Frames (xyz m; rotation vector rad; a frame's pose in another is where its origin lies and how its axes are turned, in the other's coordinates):
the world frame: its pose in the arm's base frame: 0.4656 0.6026 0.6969 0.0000 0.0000 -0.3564
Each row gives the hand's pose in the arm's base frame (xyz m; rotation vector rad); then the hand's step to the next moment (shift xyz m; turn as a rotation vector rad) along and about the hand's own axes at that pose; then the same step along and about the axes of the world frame.
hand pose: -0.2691 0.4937 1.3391 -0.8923 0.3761 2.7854
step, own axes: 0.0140 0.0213 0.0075 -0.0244 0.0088 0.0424
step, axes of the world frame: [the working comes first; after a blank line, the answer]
step, axes of the arm's base frame: -0.0207 -0.0165 0.0015 -0.0057 0.0017 0.0493

-0.0137 -0.0227 0.0015 -0.0059 -0.0004 0.0493
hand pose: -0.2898 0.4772 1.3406 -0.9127 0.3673 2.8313
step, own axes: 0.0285 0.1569 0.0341 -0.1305 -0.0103 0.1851
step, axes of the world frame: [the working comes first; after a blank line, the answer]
step, axes of the arm's base frame: -0.0748 -0.1395 0.0392 0.0046 0.0526 0.2205

-0.0214 -0.1568 0.0392 -0.0141 0.0509 0.2205
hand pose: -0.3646 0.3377 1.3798 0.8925 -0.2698 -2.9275
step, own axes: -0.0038 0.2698 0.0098 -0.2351 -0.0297 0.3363
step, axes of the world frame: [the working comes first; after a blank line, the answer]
step, axes of the arm's base frame: 0.0017 -0.2631 0.0606 0.0065 0.1061 0.3974

0.0934 -0.2460 0.0606 -0.0309 0.1017 0.3974
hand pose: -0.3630 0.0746 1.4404 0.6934 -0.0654 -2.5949
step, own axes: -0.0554 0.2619 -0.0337 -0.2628 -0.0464 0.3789
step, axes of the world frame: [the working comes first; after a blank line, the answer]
step, axes of the arm's base frame: 0.1671 -0.2085 0.0376 0.0004 0.1302 0.4448

0.2293 -0.1371 0.0376 -0.0451 0.1222 0.4448
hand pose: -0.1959 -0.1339 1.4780 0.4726 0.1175 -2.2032
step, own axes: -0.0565 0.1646 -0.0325 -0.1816 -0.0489 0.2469
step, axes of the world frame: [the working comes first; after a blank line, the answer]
step, axes of the arm's base frame: 0.1686 -0.0538 0.0041 -0.0084 0.1042 0.2922

0.1768 0.0084 0.0041 -0.0442 0.0948 0.2922
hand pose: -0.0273 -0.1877 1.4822 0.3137 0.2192 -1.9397
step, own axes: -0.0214 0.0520 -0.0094 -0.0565 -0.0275 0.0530
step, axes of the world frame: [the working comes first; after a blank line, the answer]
step, axes of the arm's base frame: 0.0569 0.0019 -0.0024 -0.0112 0.0442 0.0684

0.0527 0.0216 -0.0024 -0.0259 0.0375 0.0684
